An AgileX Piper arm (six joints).
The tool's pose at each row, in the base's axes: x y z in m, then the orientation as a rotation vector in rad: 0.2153 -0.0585 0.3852 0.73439 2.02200 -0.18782; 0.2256 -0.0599 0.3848 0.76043 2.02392 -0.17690; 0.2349 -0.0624 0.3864 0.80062 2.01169 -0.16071; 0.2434 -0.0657 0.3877 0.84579 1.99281 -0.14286; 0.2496 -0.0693 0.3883 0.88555 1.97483 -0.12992; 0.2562 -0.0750 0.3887 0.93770 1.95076 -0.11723; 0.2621 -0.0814 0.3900 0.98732 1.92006 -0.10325
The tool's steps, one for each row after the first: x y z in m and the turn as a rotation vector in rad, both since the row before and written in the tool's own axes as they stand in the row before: -0.0041 0.0047 0.0083 0.00461 0.01072 0.02073; -0.0059 0.0037 0.0069 0.00553 0.00285 0.03618; -0.0056 0.0028 0.0068 0.00591 -0.00090 0.04206; -0.0043 0.0012 0.0056 0.00709 -0.00211 0.03637; -0.0053 0.0001 0.0069 0.01245 -0.00352 0.04619; -0.0062 -0.0003 0.0062 0.00945 -0.00882 0.04735
